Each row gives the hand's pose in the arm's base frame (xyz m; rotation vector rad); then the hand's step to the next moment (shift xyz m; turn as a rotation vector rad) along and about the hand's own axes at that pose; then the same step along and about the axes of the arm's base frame.
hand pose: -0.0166 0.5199 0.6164 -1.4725 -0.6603 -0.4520
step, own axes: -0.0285 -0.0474 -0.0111 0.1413 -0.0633 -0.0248
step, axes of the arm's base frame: -0.0507 -0.0174 0.0175 0.0677 -0.0127 0.1409
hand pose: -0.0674 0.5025 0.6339 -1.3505 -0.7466 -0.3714
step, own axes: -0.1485 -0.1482 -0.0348 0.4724 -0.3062 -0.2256
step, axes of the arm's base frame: -0.1925 -0.0901 0.0082 0.2041 -0.1994 0.5352
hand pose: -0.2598 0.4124 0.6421 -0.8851 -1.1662 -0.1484
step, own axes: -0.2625 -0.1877 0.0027 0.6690 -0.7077 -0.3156
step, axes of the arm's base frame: -0.2130 -0.2094 -0.1222 0.1410 -0.4620 0.9026
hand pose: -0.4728 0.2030 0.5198 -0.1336 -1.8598 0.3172
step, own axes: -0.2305 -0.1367 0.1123 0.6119 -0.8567 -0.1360
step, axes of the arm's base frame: -0.0262 -0.2053 -0.2039 -0.0017 -0.6457 0.8425
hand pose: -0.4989 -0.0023 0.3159 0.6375 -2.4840 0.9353
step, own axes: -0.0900 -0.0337 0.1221 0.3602 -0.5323 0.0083
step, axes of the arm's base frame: 0.0657 -0.0827 -0.1140 -0.0044 -0.4599 0.4490
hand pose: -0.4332 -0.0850 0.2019 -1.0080 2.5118 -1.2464
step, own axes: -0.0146 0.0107 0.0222 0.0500 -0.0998 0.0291
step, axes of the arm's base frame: 0.0150 -0.0005 -0.0244 0.0240 -0.0929 0.0640
